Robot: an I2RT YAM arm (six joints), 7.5 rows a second.
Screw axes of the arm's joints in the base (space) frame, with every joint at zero. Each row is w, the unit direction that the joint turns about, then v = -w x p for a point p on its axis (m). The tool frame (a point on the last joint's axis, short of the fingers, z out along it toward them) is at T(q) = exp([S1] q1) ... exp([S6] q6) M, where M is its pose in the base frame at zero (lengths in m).
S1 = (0, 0, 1, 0, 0, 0)
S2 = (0, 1, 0, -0.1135, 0, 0.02)
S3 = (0, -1, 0, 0.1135, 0, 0.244)
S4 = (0, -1, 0, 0.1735, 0, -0.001)
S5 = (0, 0, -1, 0, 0.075, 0)
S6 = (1, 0, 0, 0, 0.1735, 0)
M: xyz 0.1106 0 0.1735 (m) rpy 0 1.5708 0 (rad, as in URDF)
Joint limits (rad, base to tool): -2.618..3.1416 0..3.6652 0..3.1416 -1.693..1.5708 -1.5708..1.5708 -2.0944..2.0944
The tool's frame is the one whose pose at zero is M.
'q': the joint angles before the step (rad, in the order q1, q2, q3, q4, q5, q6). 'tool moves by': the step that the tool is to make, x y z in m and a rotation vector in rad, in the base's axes. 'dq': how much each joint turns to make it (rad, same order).
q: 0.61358 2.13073 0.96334 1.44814 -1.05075 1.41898
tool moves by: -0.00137 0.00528 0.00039 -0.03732 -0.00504 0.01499
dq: 0.01224 -0.01992 0.00768 -0.10116 -0.01072 -0.06431
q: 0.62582 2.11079 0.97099 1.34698 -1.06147 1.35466
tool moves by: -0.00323 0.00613 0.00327 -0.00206 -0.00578 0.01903
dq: 0.01688 -0.00769 0.00918 -0.02160 -0.00314 -0.00934
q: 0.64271 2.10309 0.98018 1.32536 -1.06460 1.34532
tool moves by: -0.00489 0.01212 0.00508 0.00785 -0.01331 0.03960
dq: 0.03061 0.00153 0.02602 -0.00918 -0.00919 -0.00002
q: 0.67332 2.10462 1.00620 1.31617 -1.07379 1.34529
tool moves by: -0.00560 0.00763 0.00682 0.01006 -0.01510 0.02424
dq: 0.02307 -0.01219 0.01084 -0.00765 -0.00154 -0.00305
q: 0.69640 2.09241 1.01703 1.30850 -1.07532 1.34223
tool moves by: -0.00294 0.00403 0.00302 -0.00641 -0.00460 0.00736
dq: 0.01227 -0.01230 0.00460 -0.03368 0.00304 -0.01838
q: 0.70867 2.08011 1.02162 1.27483 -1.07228 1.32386
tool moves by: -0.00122 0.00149 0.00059 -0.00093 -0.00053 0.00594
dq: 0.00463 -0.00158 0.00153 -0.00469 -0.00150 -0.00156
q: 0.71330 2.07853 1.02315 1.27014 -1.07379 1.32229
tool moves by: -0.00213 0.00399 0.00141 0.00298 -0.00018 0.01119
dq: 0.01072 0.00154 0.00768 -0.00003 0.00000 0.00456
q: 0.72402 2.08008 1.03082 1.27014 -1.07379 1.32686
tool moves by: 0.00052 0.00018 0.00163 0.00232 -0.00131 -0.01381
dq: 0.00006 -0.00458 0.00158 -0.00760 0.01373 -0.00452
